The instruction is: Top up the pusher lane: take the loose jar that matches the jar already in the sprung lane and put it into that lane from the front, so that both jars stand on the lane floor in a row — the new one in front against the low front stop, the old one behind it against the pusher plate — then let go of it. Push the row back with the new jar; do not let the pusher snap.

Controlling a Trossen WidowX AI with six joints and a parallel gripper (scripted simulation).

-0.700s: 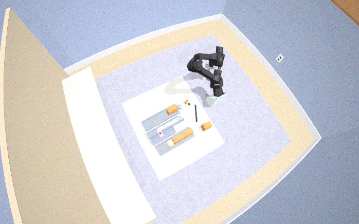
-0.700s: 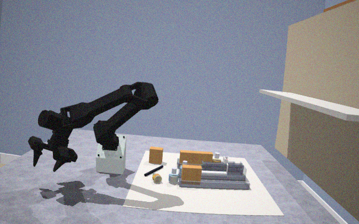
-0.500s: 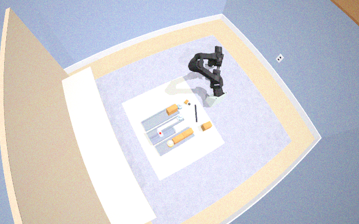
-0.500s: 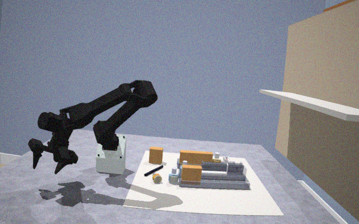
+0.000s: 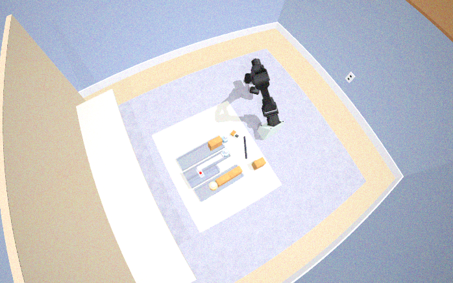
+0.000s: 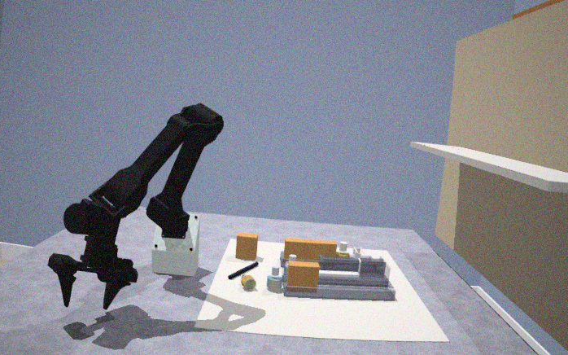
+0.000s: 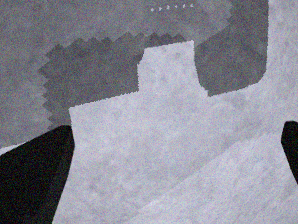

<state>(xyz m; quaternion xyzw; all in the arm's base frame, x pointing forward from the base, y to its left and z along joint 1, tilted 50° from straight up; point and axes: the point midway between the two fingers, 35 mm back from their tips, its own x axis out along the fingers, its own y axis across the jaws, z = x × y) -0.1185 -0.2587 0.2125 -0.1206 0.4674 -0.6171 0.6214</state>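
My gripper tip is now 35 cm to the right of the black pen, 32 cm short of it and 1 cm above it. Round my gripper tip: red mark 63 cm ahead, 36 cm to the left, 5 cm above; grey rack 59 cm ahead, 34 cm to the left.
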